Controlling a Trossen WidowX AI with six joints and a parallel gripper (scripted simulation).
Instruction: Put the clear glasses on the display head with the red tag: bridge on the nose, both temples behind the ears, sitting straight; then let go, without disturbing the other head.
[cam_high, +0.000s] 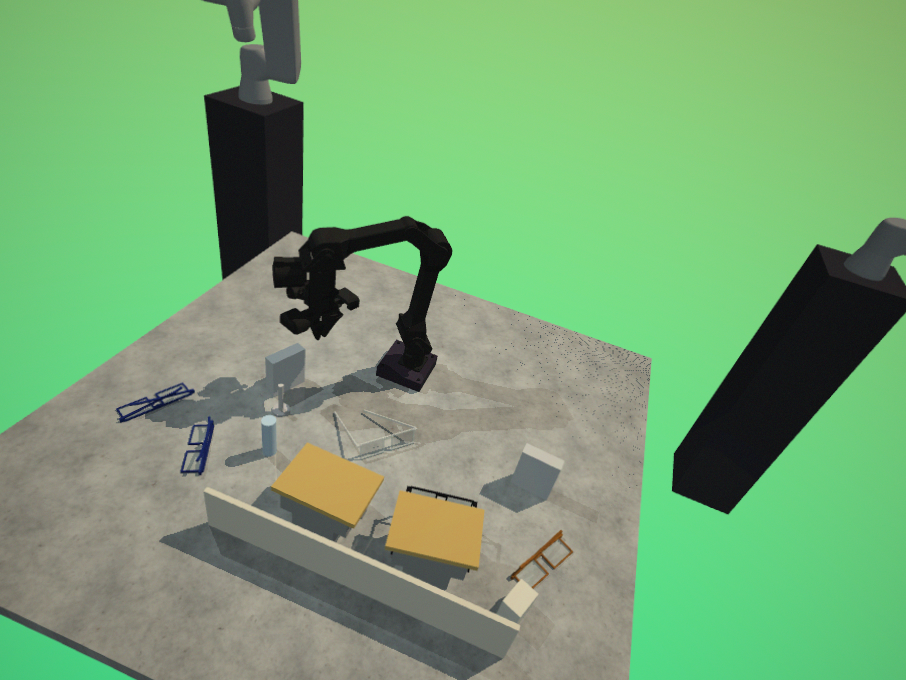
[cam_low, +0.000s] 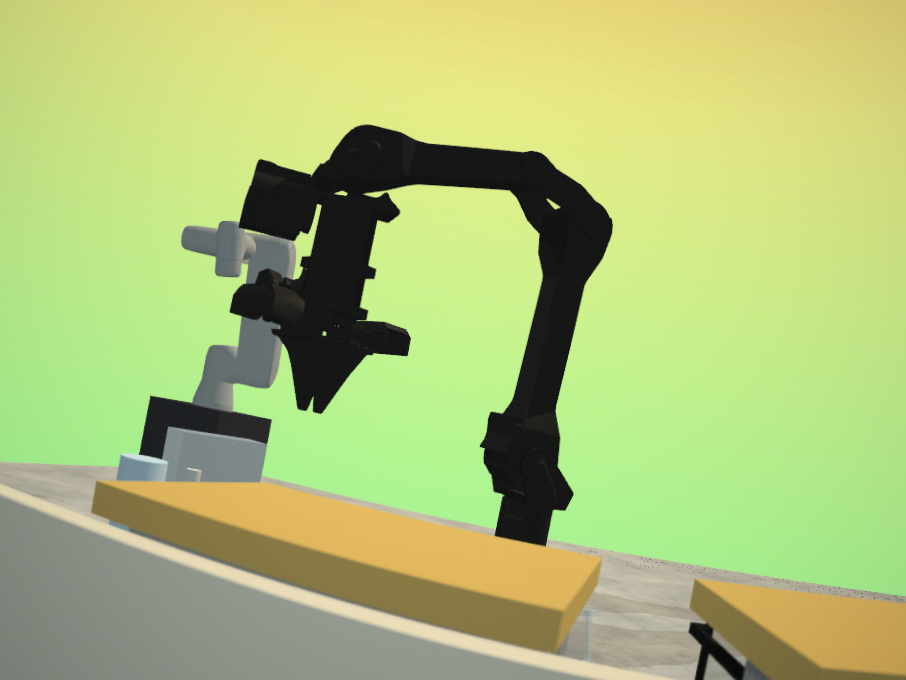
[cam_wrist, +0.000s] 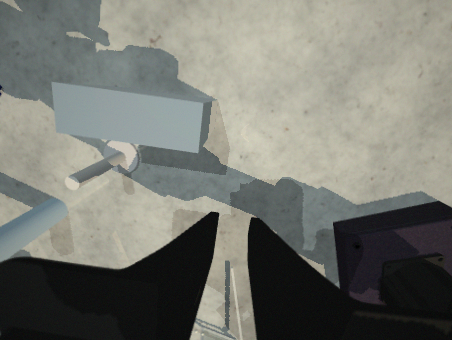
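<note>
Now: the small post 13 cm ahead of my gripper tip, 2 cm to the right of it and 12 cm below it. Also, from my gripper tip: cream wall 43 cm ahead, 33 cm to the left, 9 cm below.
</note>
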